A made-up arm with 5 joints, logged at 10 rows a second.
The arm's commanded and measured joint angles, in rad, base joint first. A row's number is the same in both.
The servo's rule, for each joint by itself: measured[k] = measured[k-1] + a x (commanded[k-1-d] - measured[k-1]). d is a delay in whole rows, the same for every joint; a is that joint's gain. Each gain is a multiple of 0.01, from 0.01 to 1. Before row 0 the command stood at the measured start. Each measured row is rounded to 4 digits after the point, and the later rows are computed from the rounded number. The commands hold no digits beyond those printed.
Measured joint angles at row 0:
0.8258 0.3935 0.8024 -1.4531 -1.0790
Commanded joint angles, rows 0 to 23:
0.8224 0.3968 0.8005 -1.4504 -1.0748
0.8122 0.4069 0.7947 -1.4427 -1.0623
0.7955 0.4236 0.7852 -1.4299 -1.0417
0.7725 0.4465 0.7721 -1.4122 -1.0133
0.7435 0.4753 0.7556 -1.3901 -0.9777
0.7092 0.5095 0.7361 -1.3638 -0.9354
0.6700 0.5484 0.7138 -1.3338 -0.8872
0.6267 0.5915 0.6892 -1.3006 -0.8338
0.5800 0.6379 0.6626 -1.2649 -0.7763
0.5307 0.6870 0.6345 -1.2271 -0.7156
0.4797 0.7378 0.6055 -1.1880 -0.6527
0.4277 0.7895 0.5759 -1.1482 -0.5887
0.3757 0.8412 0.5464 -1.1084 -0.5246
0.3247 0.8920 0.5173 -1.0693 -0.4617
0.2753 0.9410 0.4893 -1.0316 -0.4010
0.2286 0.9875 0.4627 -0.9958 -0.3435
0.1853 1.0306 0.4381 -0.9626 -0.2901
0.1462 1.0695 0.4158 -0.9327 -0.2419
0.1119 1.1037 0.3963 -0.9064 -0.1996
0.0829 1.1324 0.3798 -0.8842 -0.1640
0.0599 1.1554 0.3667 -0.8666 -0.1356
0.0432 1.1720 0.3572 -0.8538 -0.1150
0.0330 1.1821 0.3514 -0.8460 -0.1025
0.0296 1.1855 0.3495 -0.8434 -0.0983
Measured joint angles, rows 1 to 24:
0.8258 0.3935 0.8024 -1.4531 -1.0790
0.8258 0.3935 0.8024 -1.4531 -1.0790
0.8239 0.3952 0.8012 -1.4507 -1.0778
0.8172 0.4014 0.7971 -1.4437 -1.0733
0.8048 0.4132 0.7896 -1.4316 -1.0641
0.7864 0.4308 0.7786 -1.4145 -1.0494
0.7619 0.4544 0.7641 -1.3930 -1.0286
0.7319 0.4836 0.7465 -1.3673 -1.0016
0.6966 0.5179 0.7259 -1.3378 -0.9684
0.6568 0.5569 0.7028 -1.3051 -0.9294
0.6130 0.5998 0.6775 -1.2697 -0.8850
0.5661 0.6460 0.6504 -1.2322 -0.8359
0.5169 0.6947 0.6221 -1.1933 -0.7828
0.4661 0.7449 0.5930 -1.1536 -0.7265
0.4146 0.7959 0.5636 -1.1138 -0.6679
0.3634 0.8468 0.5344 -1.0746 -0.6081
0.3132 0.8967 0.5060 -1.0368 -0.5480
0.2650 0.9448 0.4787 -1.0007 -0.4887
0.2196 0.9903 0.4531 -0.9672 -0.4311
0.1778 1.0323 0.4296 -0.9368 -0.3762
0.1402 1.0701 0.4086 -0.9100 -0.3250
0.1075 1.1031 0.3905 -0.8873 -0.2783
0.0804 1.1308 0.3755 -0.8691 -0.2369
0.0592 1.1526 0.3640 -0.8556 -0.2015
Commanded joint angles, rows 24 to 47:
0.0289 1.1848 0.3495 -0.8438 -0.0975
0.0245 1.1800 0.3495 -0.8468 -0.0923
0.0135 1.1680 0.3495 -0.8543 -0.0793
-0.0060 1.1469 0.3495 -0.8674 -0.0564
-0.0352 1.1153 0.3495 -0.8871 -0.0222
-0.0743 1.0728 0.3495 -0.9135 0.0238
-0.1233 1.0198 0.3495 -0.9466 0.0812
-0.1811 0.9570 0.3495 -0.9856 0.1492
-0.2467 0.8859 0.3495 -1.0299 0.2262
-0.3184 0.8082 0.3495 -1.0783 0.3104
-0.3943 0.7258 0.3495 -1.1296 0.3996
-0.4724 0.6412 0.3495 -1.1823 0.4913
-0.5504 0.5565 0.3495 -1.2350 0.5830
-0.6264 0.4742 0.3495 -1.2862 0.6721
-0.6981 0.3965 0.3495 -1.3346 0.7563
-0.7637 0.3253 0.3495 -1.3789 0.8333
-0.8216 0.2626 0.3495 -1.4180 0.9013
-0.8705 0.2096 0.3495 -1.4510 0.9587
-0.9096 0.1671 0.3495 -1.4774 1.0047
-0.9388 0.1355 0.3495 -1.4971 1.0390
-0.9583 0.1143 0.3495 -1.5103 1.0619
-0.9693 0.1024 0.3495 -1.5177 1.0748
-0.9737 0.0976 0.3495 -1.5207 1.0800
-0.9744 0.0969 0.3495 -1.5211 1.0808
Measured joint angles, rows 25 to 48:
0.0443 1.1682 0.3561 -0.8472 -0.1728
0.0359 1.1774 0.3519 -0.8439 -0.1512
0.0319 1.1813 0.3504 -0.8438 -0.1356
0.0277 1.1806 0.3498 -0.8464 -0.1230
0.0196 1.1739 0.3496 -0.8534 -0.1103
0.0050 1.1596 0.3495 -0.8657 -0.0947
-0.0179 1.1361 0.3495 -0.8845 -0.0737
-0.0500 1.1026 0.3495 -0.9100 -0.0454
-0.0918 1.0587 0.3495 -0.9422 -0.0087
-0.1427 1.0048 0.3495 -0.9804 0.0371
-0.2020 0.9418 0.3495 -1.0240 0.0919
-0.2683 0.8710 0.3495 -1.0718 0.1553
-0.3401 0.7940 0.3495 -1.1227 0.2261
-0.4155 0.7130 0.3495 -1.1751 0.3030
-0.4924 0.6301 0.3495 -1.2278 0.3842
-0.5688 0.5475 0.3495 -1.2792 0.4677
-0.6425 0.4675 0.3495 -1.3280 0.5514
-0.7116 0.3921 0.3495 -1.3728 0.6332
-0.7743 0.3235 0.3495 -1.4126 0.7109
-0.8291 0.2631 0.3495 -1.4464 0.7828
-0.8750 0.2122 0.3495 -1.4737 0.8472
-0.9114 0.1715 0.3495 -1.4943 0.9028
-0.9381 0.1412 0.3495 -1.5084 0.9489
-0.9559 0.1206 0.3495 -1.5166 0.9854

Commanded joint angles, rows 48 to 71:
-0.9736 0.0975 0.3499 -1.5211 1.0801
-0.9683 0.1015 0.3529 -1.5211 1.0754
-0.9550 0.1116 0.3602 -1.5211 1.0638
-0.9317 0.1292 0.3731 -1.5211 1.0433
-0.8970 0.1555 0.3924 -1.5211 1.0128
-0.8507 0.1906 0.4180 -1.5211 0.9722
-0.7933 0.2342 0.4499 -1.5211 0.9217
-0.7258 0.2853 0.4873 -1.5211 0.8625
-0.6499 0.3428 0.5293 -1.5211 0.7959
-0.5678 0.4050 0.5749 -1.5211 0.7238
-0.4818 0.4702 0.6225 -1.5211 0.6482
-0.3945 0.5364 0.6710 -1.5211 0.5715
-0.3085 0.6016 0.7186 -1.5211 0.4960
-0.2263 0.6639 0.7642 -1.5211 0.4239
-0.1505 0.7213 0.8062 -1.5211 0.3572
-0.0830 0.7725 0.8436 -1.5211 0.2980
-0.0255 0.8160 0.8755 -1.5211 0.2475
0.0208 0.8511 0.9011 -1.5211 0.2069
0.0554 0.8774 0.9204 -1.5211 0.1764
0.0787 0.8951 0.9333 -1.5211 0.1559
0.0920 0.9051 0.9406 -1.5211 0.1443
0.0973 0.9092 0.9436 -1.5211 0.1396
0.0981 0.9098 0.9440 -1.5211 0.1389
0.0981 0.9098 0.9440 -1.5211 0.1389
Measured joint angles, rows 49 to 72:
-0.9660 0.1084 0.3495 -1.5202 1.0128
-0.9708 0.1023 0.3495 -1.5210 1.0325
-0.9724 0.0998 0.3498 -1.5211 1.0463
-0.9701 0.1007 0.3518 -1.5211 1.0547
-0.9615 0.1065 0.3571 -1.5211 1.0573
-0.9445 0.1185 0.3672 -1.5211 1.0532
-0.9174 0.1381 0.3831 -1.5211 1.0415
-0.8794 0.1659 0.4051 -1.5211 1.0214
-0.8303 0.2021 0.4333 -1.5211 0.9925
-0.7707 0.2462 0.4673 -1.5211 0.9548
-0.7018 0.2974 0.5064 -1.5211 0.9087
-0.6254 0.3544 0.5496 -1.5211 0.8551
-0.5435 0.4158 0.5955 -1.5211 0.7951
-0.4586 0.4797 0.6431 -1.5211 0.7303
-0.3730 0.5443 0.6907 -1.5211 0.6624
-0.2894 0.6077 0.7370 -1.5211 0.5932
-0.2102 0.6679 0.7806 -1.5211 0.5248
-0.1377 0.7233 0.8203 -1.5211 0.4590
-0.0737 0.7724 0.8551 -1.5211 0.3977
-0.0198 0.8141 0.8841 -1.5211 0.3424
0.0231 0.8476 0.9070 -1.5211 0.2943
0.0548 0.8728 0.9236 -1.5211 0.2542
0.0760 0.8899 0.9343 -1.5211 0.2223
0.0881 0.9001 0.9402 -1.5211 0.1983

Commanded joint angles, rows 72 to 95:
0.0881 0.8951 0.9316 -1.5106 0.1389
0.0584 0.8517 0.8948 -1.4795 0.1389
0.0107 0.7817 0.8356 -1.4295 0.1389
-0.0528 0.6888 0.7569 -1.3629 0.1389
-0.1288 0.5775 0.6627 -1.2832 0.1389
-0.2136 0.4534 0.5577 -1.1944 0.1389
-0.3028 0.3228 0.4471 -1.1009 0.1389
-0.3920 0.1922 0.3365 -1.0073 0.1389
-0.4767 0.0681 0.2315 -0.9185 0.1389
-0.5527 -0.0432 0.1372 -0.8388 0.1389
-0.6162 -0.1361 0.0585 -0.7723 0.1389
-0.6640 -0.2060 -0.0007 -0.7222 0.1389
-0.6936 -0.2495 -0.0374 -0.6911 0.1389
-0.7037 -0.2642 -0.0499 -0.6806 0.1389
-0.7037 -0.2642 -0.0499 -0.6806 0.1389
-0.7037 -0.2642 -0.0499 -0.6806 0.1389
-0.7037 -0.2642 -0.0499 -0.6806 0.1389
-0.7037 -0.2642 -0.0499 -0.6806 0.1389
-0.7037 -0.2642 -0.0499 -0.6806 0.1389
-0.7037 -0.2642 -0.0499 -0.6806 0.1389
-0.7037 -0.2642 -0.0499 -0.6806 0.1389
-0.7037 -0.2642 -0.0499 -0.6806 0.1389
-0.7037 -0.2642 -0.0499 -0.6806 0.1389
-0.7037 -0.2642 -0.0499 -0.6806 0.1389
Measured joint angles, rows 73 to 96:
0.0938 0.9052 0.9426 -1.5211 0.1811
0.0963 0.9076 0.9435 -1.5211 0.1689
0.0916 0.9010 0.9360 -1.5119 0.1602
0.0727 0.8749 0.9100 -1.4834 0.1540
0.0374 0.8255 0.8631 -1.4360 0.1496
-0.0140 0.7530 0.7962 -1.3717 0.1465
-0.0794 0.6600 0.7121 -1.2938 0.1443
-0.1559 0.5505 0.6148 -1.2063 0.1427
-0.2396 0.4298 0.5091 -1.1135 0.1416
-0.3265 0.3039 0.4004 -1.0200 0.1408
-0.4121 0.1789 0.2940 -0.9307 0.1402
-0.4922 0.0612 0.1952 -0.8498 0.1398
-0.5629 -0.0434 0.1091 -0.7816 0.1395
-0.6205 -0.1296 0.0399 -0.7293 0.1393
-0.6622 -0.1931 -0.0088 -0.6957 0.1392
-0.6859 -0.2308 -0.0347 -0.6824 0.1391
-0.6960 -0.2485 -0.0443 -0.6808 0.1390
-0.7004 -0.2568 -0.0478 -0.6806 0.1390
-0.7023 -0.2607 -0.0491 -0.6806 0.1390
-0.7031 -0.2626 -0.0496 -0.6806 0.1390
-0.7034 -0.2634 -0.0498 -0.6806 0.1390
-0.7036 -0.2638 -0.0499 -0.6806 0.1390
-0.7037 -0.2640 -0.0499 -0.6806 0.1390
-0.7037 -0.2641 -0.0499 -0.6806 0.1390

